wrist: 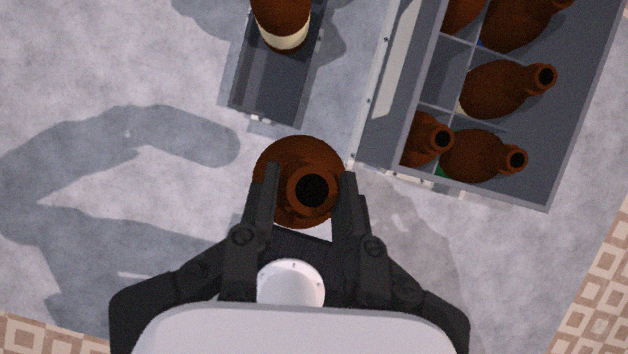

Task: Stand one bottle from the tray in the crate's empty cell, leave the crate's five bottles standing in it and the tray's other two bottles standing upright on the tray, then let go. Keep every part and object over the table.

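Frame: origin at the arm's base, x left, y back, z up, level; centimetres.
Seen in the pictures: gripper, fingertip midpoint: (307, 183); arm's base at its link origin: (288, 292).
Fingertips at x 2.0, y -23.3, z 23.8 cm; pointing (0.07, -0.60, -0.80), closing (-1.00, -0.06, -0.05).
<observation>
Offsets run from my fingertips to a thing's top centre. "spot": to the spot under its first point. Level surfaces: height alone.
My gripper (307, 183) is shut on a brown bottle {dx +0.4, dy +0.9, dz +2.3 cm} (286, 150), whose open mouth faces the camera; its base is hidden. They are seen below the tray's near end and left of the crate's near left corner. The grey crate {dx -18.3, dy -14.5, dz -8.7 cm} (555, 150) is at the upper right. Its brown bottles {spot: dx -14.6, dy -20.7, dz -14.5 cm} (462, 12) {spot: dx -21.9, dy -21.0, dz -14.2 cm} (520, 25) {dx -22.8, dy -14.1, dz -9.9 cm} (500, 90) {dx -13.4, dy -5.6, dz -9.9 cm} (422, 145) {dx -22.4, dy -5.1, dz -9.9 cm} (472, 155) stand in cells. The empty cell {spot: dx -18.3, dy -17.3, dz -22.8 cm} (442, 70) is the middle one of the left column. The narrow grey tray {spot: dx +5.7, dy -10.3, dz -25.7 cm} (280, 85) holds a cream-labelled bottle {spot: dx +5.6, dy -15.6, dz -15.3 cm} (282, 17), cut off by the top edge. The tray's other bottle does not show.
The crate's near left corner and left wall (385, 100) are close to the held bottle's right side. The grey table {dz -26.2 cm} (125, 190) carries arm shadows at the left. Patterned floor (595, 300) shows beyond the table edge at the lower right and also at the lower left.
</observation>
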